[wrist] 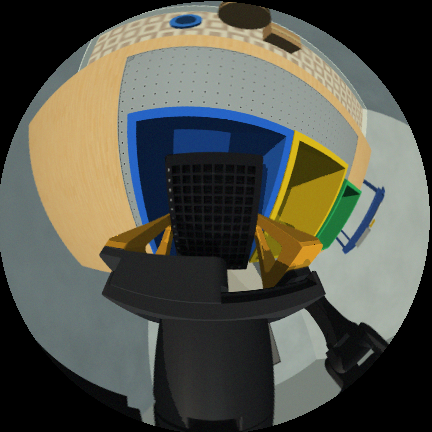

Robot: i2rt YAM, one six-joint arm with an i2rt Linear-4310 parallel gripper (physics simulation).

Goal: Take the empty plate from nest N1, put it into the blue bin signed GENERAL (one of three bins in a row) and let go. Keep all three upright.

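Places are measured from the arm's base along level axes (x back, y right, z up), in centimetres.
Where they show: gripper, fingertip midpoint: (213, 217).
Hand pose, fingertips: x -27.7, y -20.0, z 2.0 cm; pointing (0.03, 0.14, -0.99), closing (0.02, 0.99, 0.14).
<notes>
After its pixels a point has its place.
A black plate (215, 187) @[z 1.7, x -30.9, y -19.7 cm] with a grid of square pockets is between the orange fingers of my gripper (213, 217) @[z 2.0, x -27.7, y -20.0 cm], which is shut on it. The pockets that show look empty. The plate's lower end is partly hidden by the gripper body. The blue bin (200, 111) @[z 3.1, x -37.4, y -20.8 cm] lies beyond and behind the plate in the view, leftmost in the row. The plate overlaps the bin's opening; its height above the bin is hard to tell. The GENERAL sign and nest N1 do not show. The bin looks upright.
A yellow bin (296, 145) @[z 3.0, x -35.6, y -12.5 cm] stands right beside the blue one, and a green bin (341, 215) @[z 1.2, x -23.5, y 12.3 cm] beyond it, both upright. Behind them is a grey perforated board (200, 75) @[z -14.9, x -49.7, y -19.7 cm] on a wooden table (75, 165) @[z -16.2, x -37.5, y -57.5 cm]. A blue ring-shaped thing (172, 22) and a brown round thing (244, 15) are at the top.
</notes>
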